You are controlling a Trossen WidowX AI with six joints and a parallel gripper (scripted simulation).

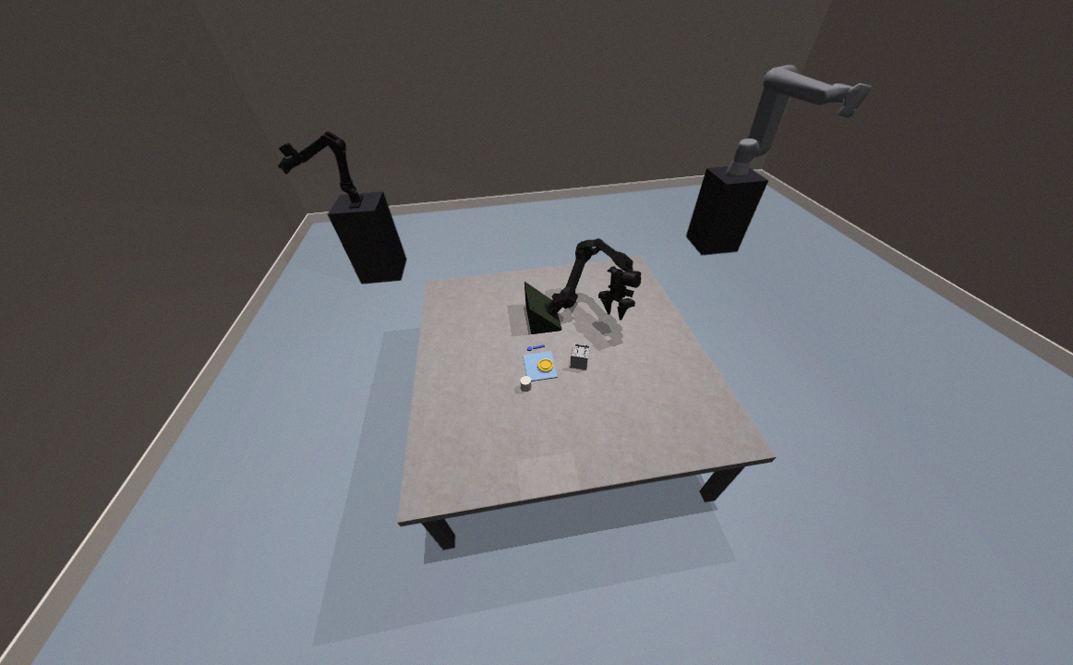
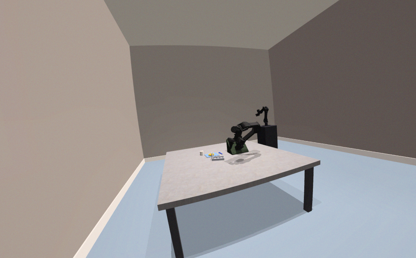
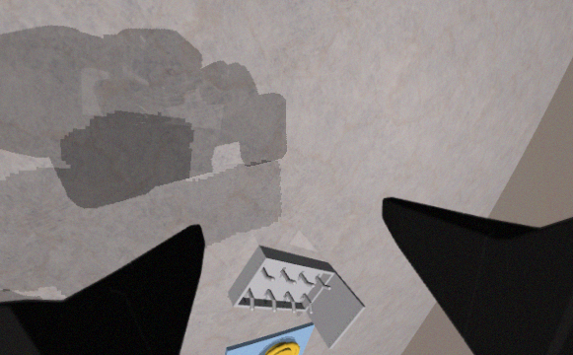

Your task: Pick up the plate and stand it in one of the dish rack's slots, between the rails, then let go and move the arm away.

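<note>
Right now my gripper tip is 140 mm short of the yellow plate, 340 mm to the left of it and 110 mm above it. Round my gripper tip: blue spoon: 20 mm ahead, 370 mm to the right, 120 mm below; then grey dish rack: 110 mm ahead, 170 mm to the right, 100 mm below; then light blue mat: 130 mm ahead, 360 mm to the right, 120 mm below.
</note>
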